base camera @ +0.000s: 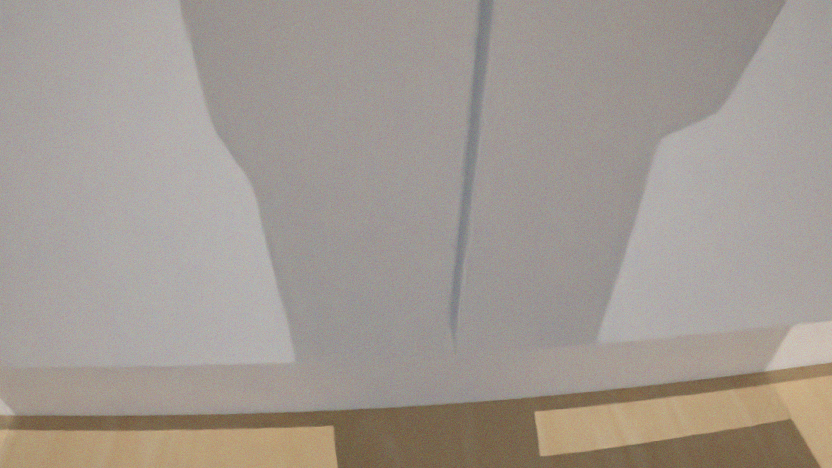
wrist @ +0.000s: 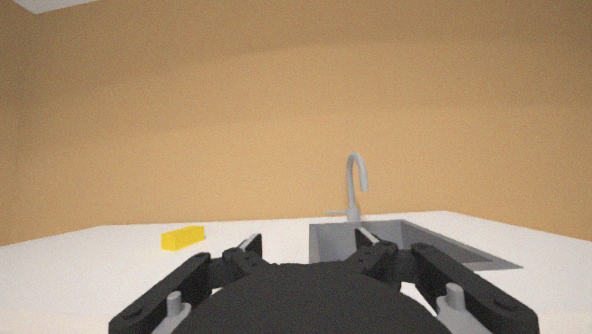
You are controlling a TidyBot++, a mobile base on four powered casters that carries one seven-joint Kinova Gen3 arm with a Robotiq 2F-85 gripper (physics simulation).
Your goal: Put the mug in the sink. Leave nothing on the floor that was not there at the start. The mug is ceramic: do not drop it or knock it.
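Frame: origin at the arm's base, x left, y back, z up, level; millimetres.
Seen in the pictures: gripper, fingertip midpoint: (wrist: 308, 241).
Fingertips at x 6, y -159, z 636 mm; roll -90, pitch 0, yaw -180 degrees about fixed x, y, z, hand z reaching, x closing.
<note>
Offsets run from my fingertips to a thing's top centre. "spot": to the spot under its first point. Level surfaces: height alone.
My gripper (wrist: 308, 241) is open, with no object between its fingertips in the wrist view. It points toward the white counter. The grey sink (wrist: 360, 240) is a rectangular basin set into the counter, behind and to the right of the fingers, which hide part of it. The part of its inside that shows is bare grey. The mug does not show in either view.
A grey curved faucet (wrist: 350, 185) stands at the sink's back edge. A yellow block @(dx +407, dy -361, dz -78 mm) (wrist: 182, 237) lies on the white counter @(dz -123 mm) (wrist: 75, 265), left of the sink. In the base camera view a cabinet front @(spot: dx +83, dy -91, dz -785 mm) (base camera: 116, 203) stands close ahead, above the wood floor @(dz -1033 mm) (base camera: 174, 445).
</note>
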